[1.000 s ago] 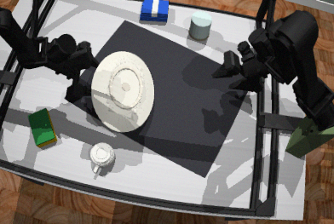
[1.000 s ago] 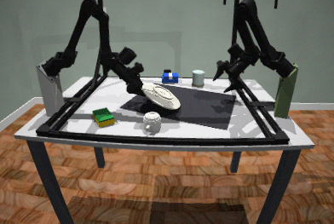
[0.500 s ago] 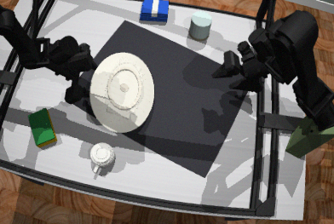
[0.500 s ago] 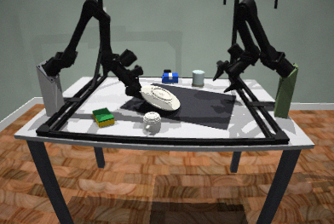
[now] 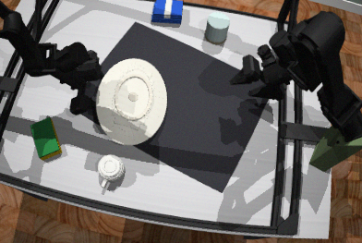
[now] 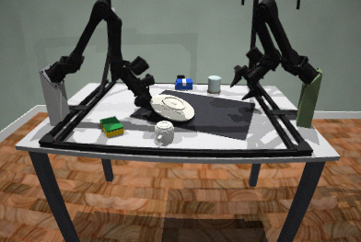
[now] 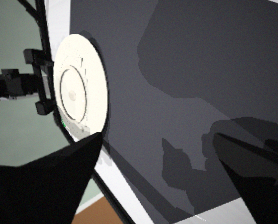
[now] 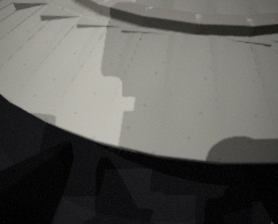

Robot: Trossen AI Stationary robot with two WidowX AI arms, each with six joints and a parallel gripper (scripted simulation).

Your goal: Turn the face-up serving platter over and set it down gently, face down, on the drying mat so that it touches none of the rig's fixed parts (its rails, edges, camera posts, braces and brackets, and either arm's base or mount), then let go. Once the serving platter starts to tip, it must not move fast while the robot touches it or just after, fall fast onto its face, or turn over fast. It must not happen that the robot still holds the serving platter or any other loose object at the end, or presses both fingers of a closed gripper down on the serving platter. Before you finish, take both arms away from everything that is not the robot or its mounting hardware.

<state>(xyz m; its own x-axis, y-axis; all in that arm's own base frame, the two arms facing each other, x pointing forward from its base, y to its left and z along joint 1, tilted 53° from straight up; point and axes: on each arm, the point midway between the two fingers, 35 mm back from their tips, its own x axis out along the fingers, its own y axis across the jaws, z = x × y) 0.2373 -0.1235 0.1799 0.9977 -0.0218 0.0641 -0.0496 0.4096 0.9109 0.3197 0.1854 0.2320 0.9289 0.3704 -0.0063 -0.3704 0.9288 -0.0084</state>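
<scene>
Now: the cream serving platter 110 mm to the left of my right hand, 10 mm below it and 10 mm ahead of it. The rest, counted from my right hand: green sponge (160 mm ahead, 130 mm to the right, 40 mm below); then mug (230 mm ahead, 80 mm to the left, 20 mm below); then dark drying mat (220 mm to the left, 60 mm below, 30 mm behind).
</scene>
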